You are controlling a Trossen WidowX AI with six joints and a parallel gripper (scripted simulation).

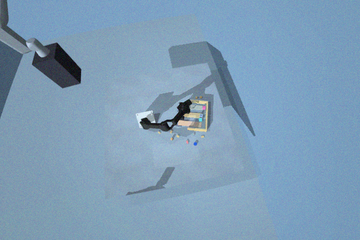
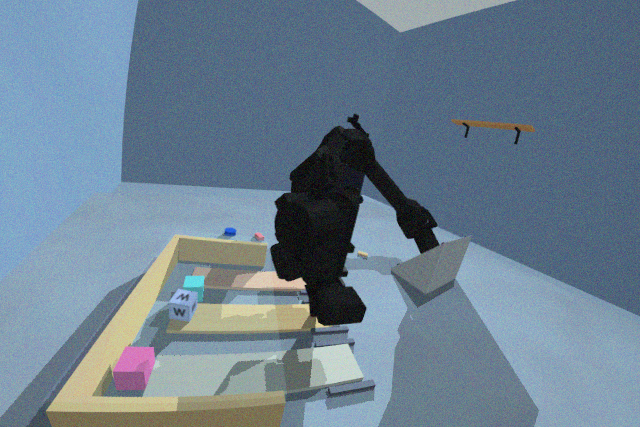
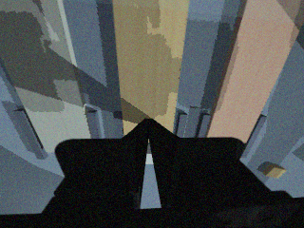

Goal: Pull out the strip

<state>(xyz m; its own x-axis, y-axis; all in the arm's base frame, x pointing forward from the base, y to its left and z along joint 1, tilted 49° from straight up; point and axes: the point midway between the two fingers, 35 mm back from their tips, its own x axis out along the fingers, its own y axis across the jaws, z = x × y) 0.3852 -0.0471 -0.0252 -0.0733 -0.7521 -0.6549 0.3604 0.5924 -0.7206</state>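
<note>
The cream knob is 4 cm behind my gripper tip and 1 cm to the left of it. From my gripper tip the other things lie so: blue disc (4 cm ahead, 34 cm to the right); then pink piece (3 cm behind, 30 cm to the right); then yellow strip (9 cm ahead, 3 cm to the right).
</note>
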